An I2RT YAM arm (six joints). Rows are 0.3 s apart.
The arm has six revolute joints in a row. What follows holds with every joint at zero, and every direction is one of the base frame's.
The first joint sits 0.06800 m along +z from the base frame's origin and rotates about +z.
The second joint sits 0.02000 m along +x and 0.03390 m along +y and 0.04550 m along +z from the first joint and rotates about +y.
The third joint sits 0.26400 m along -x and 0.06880 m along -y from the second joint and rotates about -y.
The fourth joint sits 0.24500 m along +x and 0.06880 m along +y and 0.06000 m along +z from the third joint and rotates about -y.
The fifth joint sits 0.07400 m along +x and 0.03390 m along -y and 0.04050 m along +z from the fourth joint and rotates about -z.
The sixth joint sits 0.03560 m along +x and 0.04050 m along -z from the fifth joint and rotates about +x.
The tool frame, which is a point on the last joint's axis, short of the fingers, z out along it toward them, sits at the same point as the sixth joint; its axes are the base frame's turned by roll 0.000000, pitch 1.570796 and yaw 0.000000 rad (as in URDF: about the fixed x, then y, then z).
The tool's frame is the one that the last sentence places.
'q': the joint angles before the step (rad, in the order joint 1, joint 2, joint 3, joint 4, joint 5, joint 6). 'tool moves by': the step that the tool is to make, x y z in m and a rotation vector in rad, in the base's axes. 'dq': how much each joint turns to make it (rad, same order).
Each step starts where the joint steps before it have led.
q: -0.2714, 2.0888, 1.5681, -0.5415, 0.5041, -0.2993
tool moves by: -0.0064, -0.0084, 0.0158, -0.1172, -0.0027, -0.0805
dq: -0.0134, -0.0323, -0.0003, 0.0016, 0.1305, 0.0023
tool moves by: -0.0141, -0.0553, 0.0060, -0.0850, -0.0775, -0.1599
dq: -0.1237, 0.0027, 0.0002, 0.1041, 0.0647, 0.0003
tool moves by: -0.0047, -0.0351, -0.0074, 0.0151, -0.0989, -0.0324
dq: -0.0785, 0.0312, 0.0003, 0.1135, -0.0728, 0.0001
